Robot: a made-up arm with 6 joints.
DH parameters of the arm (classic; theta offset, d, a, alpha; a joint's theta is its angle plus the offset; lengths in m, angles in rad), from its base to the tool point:
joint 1: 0 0.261 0 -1.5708
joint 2: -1.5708 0 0.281 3.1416
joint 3: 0 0 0 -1.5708
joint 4: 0 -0.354 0 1.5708
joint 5: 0 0.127 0 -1.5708
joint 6: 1.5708 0 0 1.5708
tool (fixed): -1.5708 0 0 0
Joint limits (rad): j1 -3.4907..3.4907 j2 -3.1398..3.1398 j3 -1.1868..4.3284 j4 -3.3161..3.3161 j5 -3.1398..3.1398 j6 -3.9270..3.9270
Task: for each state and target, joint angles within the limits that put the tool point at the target. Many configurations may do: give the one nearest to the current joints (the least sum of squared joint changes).
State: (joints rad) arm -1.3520 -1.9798 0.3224 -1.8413 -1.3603 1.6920
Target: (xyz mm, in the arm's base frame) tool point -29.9 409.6 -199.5
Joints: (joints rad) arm -1.3904 -2.8187 1.1937 -1.9254 -1.3603 1.6920
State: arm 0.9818 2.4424 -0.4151 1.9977 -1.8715 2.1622
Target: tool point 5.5 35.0 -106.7
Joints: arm 0.8801 1.8529 -0.7502 1.7135 -1.8715 2.1622
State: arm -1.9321 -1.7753 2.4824 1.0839 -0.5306 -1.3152
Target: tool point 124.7 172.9 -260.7
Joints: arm -2.3394 -2.1250 2.3269 1.3280 -0.5306 -1.3152
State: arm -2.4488 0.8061 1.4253 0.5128 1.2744 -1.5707
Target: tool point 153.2 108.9 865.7
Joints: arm -2.9823 0.0137 1.8092 0.8562 1.2744 -1.5707
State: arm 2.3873 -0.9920 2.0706 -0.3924 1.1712 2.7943
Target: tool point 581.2 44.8 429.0
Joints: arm 3.0051 -0.8696 2.3930 -0.2358 1.1712 2.7943
